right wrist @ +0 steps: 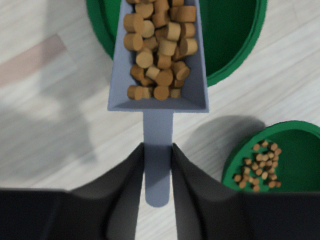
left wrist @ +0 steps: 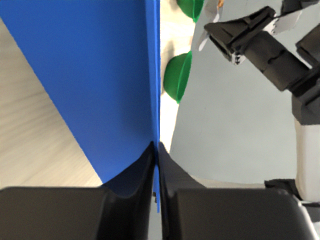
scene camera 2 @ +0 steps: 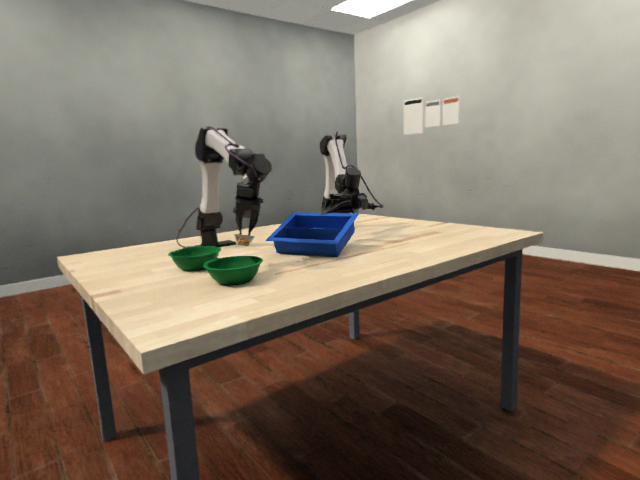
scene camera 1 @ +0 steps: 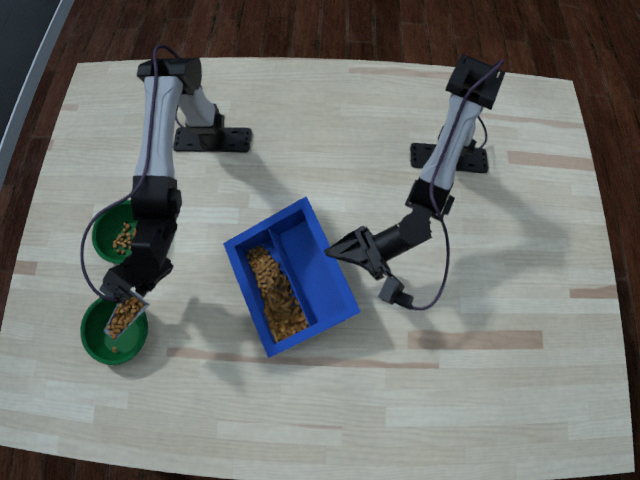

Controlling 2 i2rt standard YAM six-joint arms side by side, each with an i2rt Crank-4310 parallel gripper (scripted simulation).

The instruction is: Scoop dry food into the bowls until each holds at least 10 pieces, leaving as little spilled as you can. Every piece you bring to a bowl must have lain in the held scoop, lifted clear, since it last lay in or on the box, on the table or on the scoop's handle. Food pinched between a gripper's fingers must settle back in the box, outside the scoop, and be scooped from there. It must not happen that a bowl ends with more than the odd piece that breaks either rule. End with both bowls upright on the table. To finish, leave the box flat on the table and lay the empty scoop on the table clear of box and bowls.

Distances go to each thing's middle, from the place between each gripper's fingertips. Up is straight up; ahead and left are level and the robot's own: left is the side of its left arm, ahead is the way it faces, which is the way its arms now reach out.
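Scene:
Blue box [scene camera 1: 316, 290]: my left gripper [scene camera 1: 325, 253] is 5 cm above it, 4 cm short of it and 7 cm to the left of it.
Relative to my right hand, the blue box is 30 mm below, 60 mm behind and 290 mm to the left of it.

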